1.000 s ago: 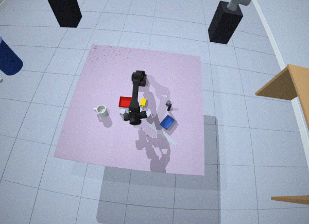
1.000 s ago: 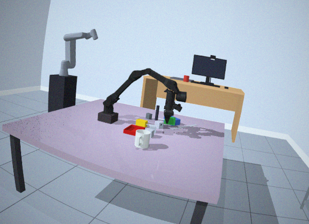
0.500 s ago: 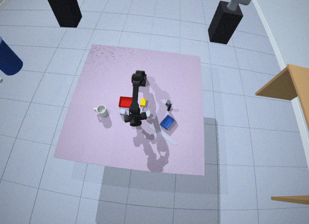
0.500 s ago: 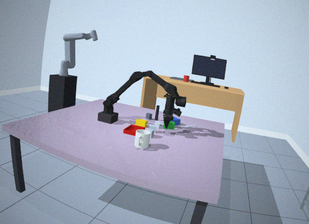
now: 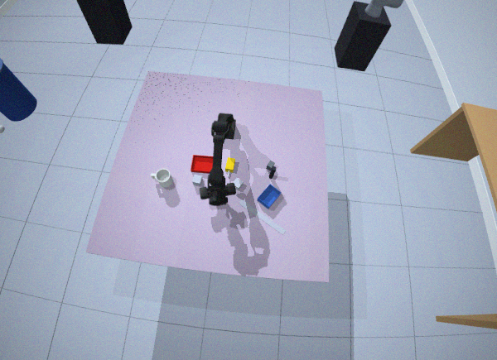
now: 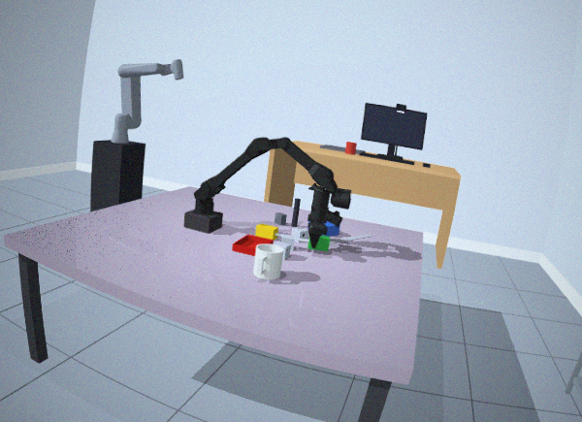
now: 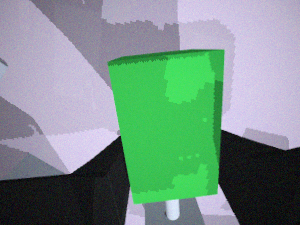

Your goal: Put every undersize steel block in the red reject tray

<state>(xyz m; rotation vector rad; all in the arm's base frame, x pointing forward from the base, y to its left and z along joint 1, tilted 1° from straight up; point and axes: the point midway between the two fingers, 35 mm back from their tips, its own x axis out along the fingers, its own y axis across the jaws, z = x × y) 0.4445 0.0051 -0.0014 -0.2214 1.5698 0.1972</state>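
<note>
My gripper tip is 8 cm past the steel block and 13 cm to the left of it. From my gripper tip the other things lie so: red reject tray 19 cm behind, 11 cm to the right, 1 cm below; yellow gauge 17 cm behind, 5 cm to the left; green GO gauge 1 cm behind, 2 cm above.
</note>
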